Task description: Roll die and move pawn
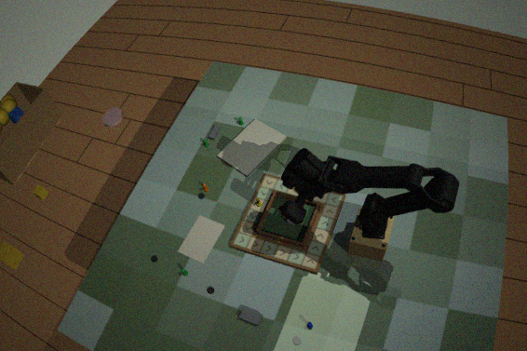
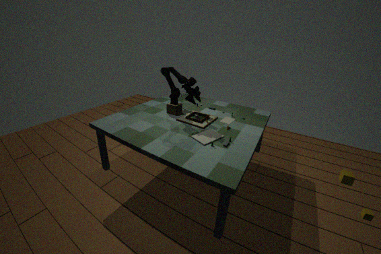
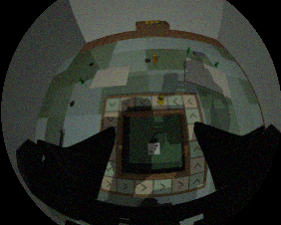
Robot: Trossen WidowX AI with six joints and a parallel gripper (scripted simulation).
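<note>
The yellow pawn is 100 mm ahead of my gripper tip, 40 mm to the right of it and 130 mm below it. From my gripper tip the other things lie so: orange pawn (300 mm ahead, 80 mm to the right, 140 mm below); die (10 mm behind, 130 mm below); dark green dice tray (150 mm below).
</note>
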